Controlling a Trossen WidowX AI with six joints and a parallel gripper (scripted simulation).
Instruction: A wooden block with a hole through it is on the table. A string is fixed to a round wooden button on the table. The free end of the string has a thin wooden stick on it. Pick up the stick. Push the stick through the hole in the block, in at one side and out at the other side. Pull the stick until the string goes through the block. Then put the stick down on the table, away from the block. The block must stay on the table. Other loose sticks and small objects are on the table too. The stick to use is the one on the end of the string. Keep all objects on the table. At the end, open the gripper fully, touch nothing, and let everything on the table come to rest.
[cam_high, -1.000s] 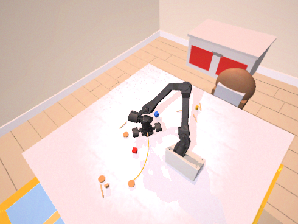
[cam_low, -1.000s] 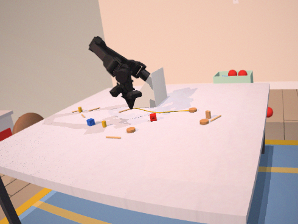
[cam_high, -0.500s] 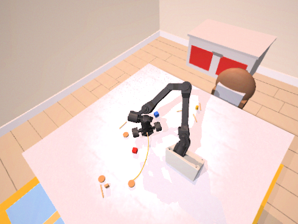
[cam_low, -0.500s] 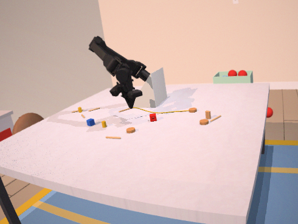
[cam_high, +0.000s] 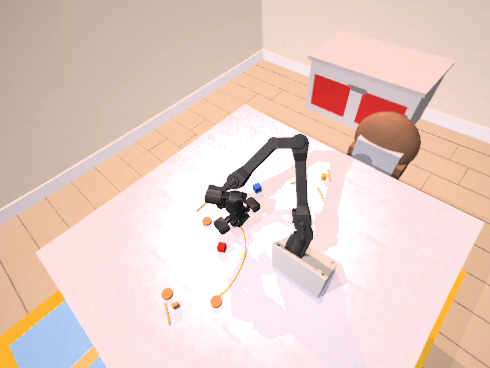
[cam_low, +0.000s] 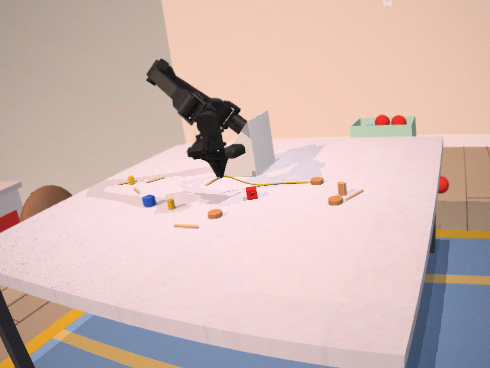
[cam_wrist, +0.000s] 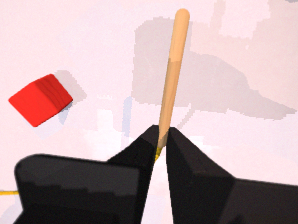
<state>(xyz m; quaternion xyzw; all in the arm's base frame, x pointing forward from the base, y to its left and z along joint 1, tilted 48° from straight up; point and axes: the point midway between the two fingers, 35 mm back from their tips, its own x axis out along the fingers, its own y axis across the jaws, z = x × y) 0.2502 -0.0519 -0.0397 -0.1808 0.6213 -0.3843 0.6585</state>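
The thin wooden stick is 1 cm ahead of my gripper tip. Round my gripper tip: blue cube (7 cm ahead, 23 cm to the right, 4 cm below); then yellow peg (10 cm ahead, 13 cm to the right, 4 cm below); then red block (2 cm ahead, 10 cm to the left, 4 cm below).
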